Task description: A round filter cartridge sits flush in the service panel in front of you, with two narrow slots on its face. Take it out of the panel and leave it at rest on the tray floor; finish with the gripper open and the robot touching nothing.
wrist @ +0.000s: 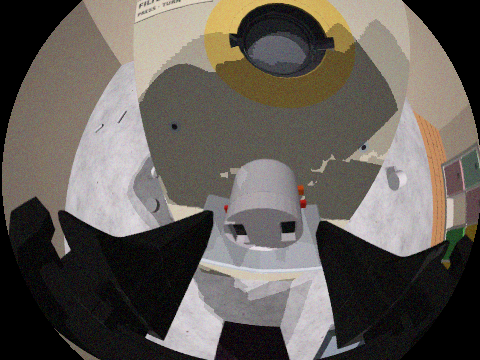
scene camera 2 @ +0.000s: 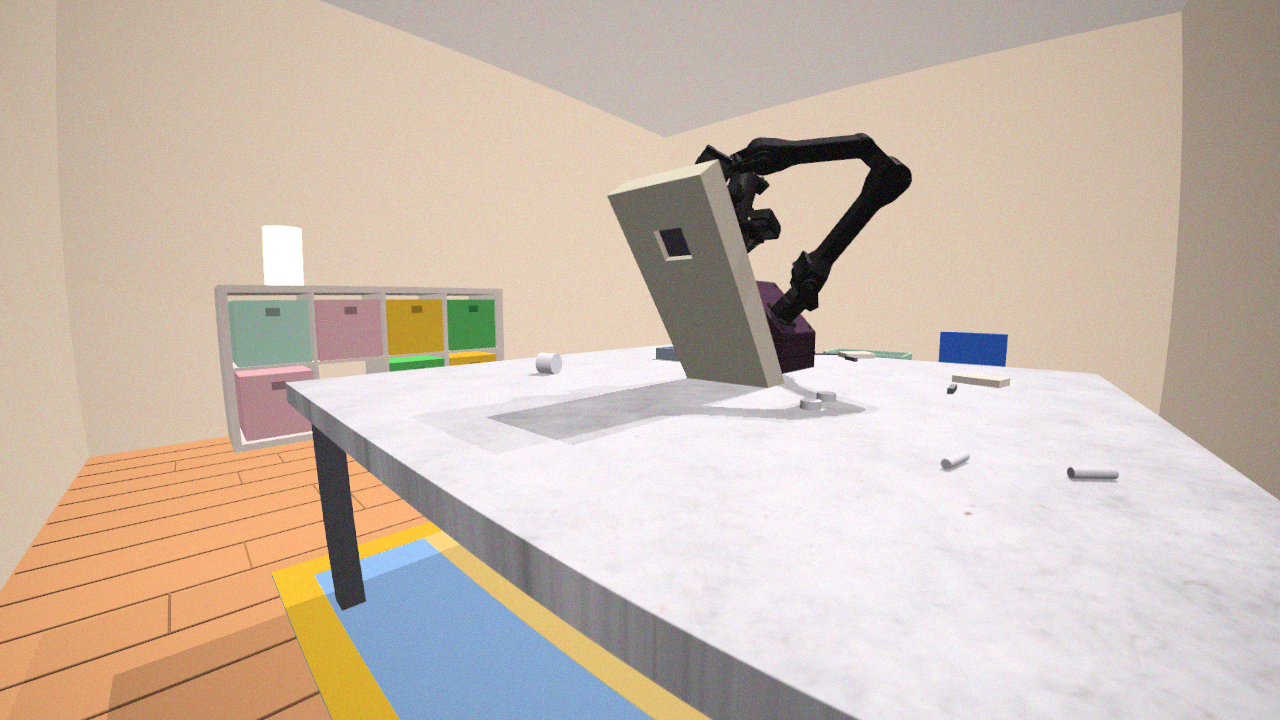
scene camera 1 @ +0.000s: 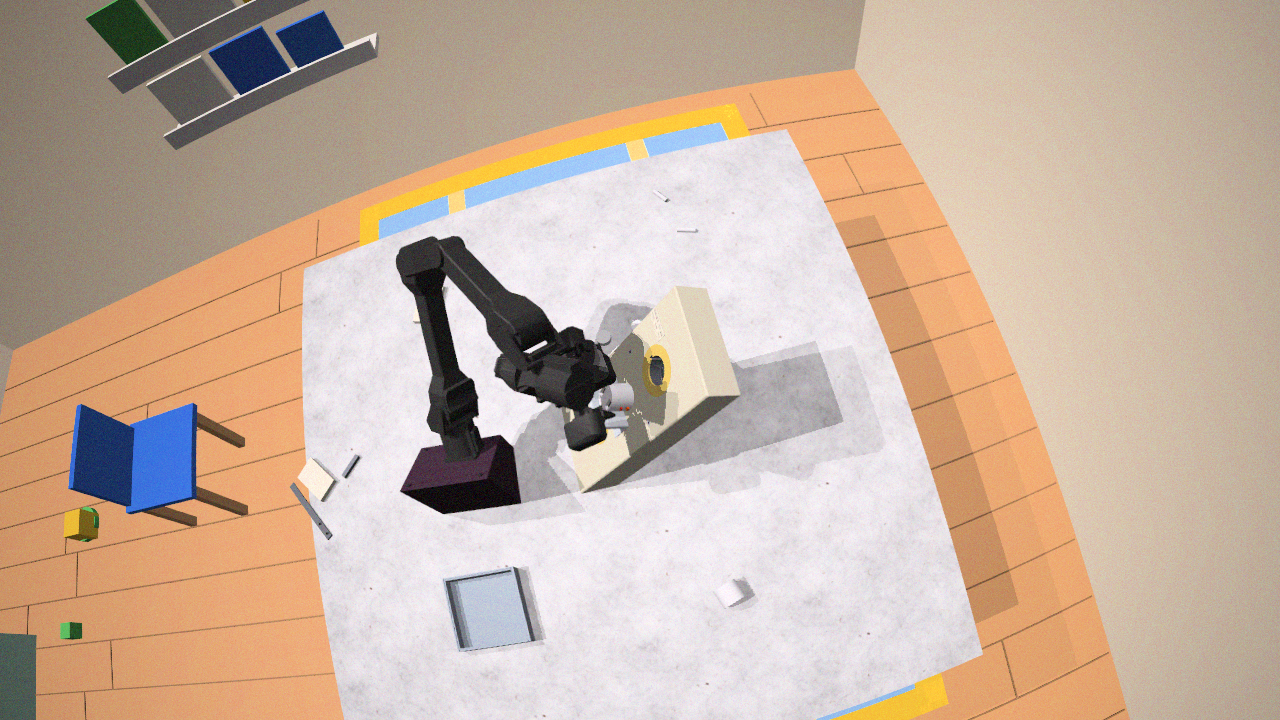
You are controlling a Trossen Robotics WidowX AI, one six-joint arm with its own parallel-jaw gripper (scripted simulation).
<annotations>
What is my gripper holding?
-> Nothing.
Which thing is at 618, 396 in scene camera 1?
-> A grey round filter cartridge.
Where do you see a cream service panel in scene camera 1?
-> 676, 361
</annotations>
